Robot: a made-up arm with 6 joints.
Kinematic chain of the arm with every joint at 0, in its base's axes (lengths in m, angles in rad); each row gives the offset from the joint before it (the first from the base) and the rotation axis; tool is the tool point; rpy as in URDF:
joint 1: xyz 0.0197 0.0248 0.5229 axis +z
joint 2: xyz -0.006 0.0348 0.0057 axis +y
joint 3: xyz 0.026 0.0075 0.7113 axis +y
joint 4: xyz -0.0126 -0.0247 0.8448 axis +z
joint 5: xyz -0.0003 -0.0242 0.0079 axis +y
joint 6: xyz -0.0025 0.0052 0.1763 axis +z
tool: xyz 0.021 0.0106 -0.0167 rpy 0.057 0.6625 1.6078
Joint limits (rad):
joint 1: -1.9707..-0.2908
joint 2: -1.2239..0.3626
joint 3: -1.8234..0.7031
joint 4: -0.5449..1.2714
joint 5: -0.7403..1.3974
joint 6: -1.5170..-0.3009
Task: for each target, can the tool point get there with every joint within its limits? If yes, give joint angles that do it. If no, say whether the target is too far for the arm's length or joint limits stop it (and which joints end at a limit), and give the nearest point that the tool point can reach.
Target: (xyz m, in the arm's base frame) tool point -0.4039 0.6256 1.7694
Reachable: yes | joints -0.9806 0.1422 -1.1182 0.1912 -0.2689 -0.9963
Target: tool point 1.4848 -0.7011 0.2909
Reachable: no: joint limits stop it (at a limit: joint 2, joint 3, joint 5) | nearest point 1.0059 -0.4638 1.4712 | short by 1.296 m
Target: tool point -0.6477 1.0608 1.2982
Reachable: yes | joints -1.0209 -0.3556 -1.1437 -0.1910 0.1983 -1.3982
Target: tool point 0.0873 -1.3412 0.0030
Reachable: no: joint limits stop it (at a limit: joint 2, joint 3, joint 5) | nearest point 0.0739 -1.0703 1.4697 | short by 1.492 m
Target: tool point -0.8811 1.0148 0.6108
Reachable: yes | joints -0.7894 -0.7117 -1.3761 1.1250 0.2073 -0.4254
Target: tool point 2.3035 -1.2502 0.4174
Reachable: no: too far | nearest point 1.0177 -0.5324 1.5102 | short by 1.834 m
